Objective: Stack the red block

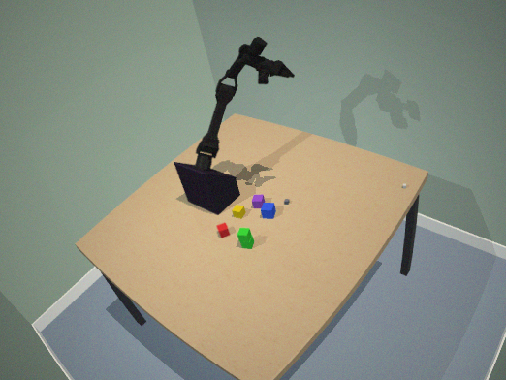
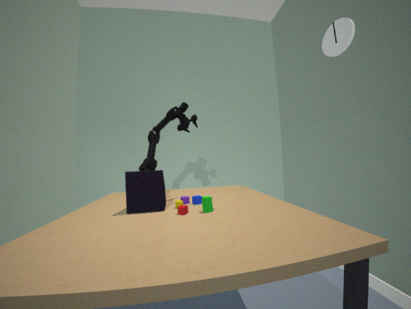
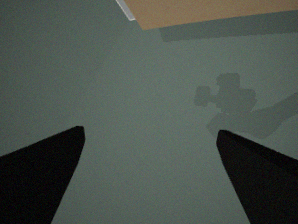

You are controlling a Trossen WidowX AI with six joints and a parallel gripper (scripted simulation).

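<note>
The red block lies 52 cm below my gripper tip, 45 cm to the right of it and 16 cm behind it. The rest, counted from my gripper tip: purple block 52 cm below, 24 cm to the right, 12 cm behind; blue block 51 cm below, 28 cm to the right, 5 cm behind; small dark object 53 cm below, 19 cm to the right, 1 cm behind.
</note>
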